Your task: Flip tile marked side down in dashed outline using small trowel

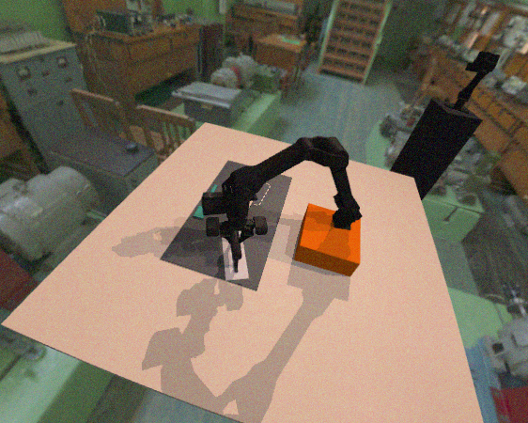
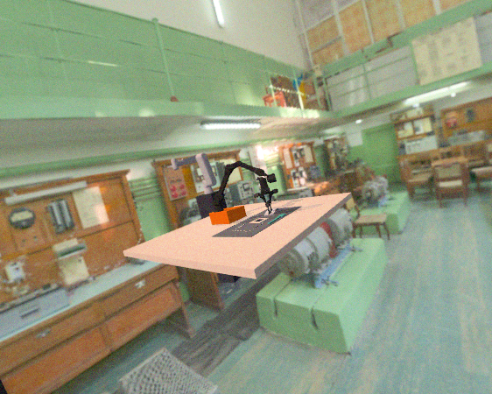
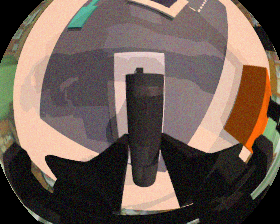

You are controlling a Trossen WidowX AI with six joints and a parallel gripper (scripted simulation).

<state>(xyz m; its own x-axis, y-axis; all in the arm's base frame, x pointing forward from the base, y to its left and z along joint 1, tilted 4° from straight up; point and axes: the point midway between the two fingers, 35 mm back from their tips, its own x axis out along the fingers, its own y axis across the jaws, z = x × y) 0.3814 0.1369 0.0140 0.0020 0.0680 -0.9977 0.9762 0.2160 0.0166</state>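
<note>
Right now my gripper tip is 22 cm to the left of the dark grey mat, 9 cm above it and 1 cm short of it. From my gripper tip the other things lie so: tile 25 cm to the right, 6 cm below, 2 cm ahead; teal trowel 23 cm to the right, 15 cm ahead, 6 cm below.
</note>
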